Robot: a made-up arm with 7 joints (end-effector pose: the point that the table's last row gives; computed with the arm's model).
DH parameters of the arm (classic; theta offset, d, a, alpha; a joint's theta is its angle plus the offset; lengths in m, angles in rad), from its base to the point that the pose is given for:
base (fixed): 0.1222 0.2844 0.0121 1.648
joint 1: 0 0.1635 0.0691 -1.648
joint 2: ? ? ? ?
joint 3: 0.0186 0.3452 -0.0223 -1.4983
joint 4: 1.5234 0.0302 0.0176 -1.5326
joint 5: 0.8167 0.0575 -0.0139 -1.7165
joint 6: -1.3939 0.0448 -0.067 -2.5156
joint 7: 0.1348 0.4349 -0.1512 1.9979
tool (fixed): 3.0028 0.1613 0 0
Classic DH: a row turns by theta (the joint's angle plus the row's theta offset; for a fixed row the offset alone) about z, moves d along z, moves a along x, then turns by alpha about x.
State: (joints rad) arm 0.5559 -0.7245 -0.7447 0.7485 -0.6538 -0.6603 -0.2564
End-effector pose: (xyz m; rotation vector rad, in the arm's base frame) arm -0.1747 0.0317 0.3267 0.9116 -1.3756 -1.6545
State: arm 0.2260 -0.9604 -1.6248 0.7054 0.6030 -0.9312 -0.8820
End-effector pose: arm -0.1210 0.2157 0.4491 0.0199 -1.3640 -2.2654
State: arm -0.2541 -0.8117 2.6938 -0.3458 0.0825 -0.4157 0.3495
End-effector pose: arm 0.0164 -0.0484 0.6015 0.4252 2.3206 -0.6335
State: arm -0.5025 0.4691 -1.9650 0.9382 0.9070 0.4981 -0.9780
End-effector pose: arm 0.2280 -0.2314 0.6171 -0.0263 0.4687 -0.0788
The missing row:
joint 2: -0.1549 0.483 -0.1759 -1.7838
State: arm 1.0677 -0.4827 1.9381 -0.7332 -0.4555 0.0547 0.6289
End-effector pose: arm -0.2364 0.0929 0.2250 1.1587 0.4186 -0.1622
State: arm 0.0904 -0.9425 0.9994 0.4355 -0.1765 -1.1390 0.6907
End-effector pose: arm 0.0607 0.3315 1.1162 -1.5740 0.2118 -1.8693
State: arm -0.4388 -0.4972 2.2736 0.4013 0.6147 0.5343 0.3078
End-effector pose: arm 0.0615 -0.0471 0.5804 0.0040 3.0261 0.2542
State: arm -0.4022 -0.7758 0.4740 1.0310 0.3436 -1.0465 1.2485
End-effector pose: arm 0.4051 0.6432 0.7485 -2.7889 -0.4941 -0.4139
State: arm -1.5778 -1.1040 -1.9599 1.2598 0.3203 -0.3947 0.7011
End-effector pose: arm -0.0212 0.2026 0.0935 -1.3675 -1.8249 -0.8856
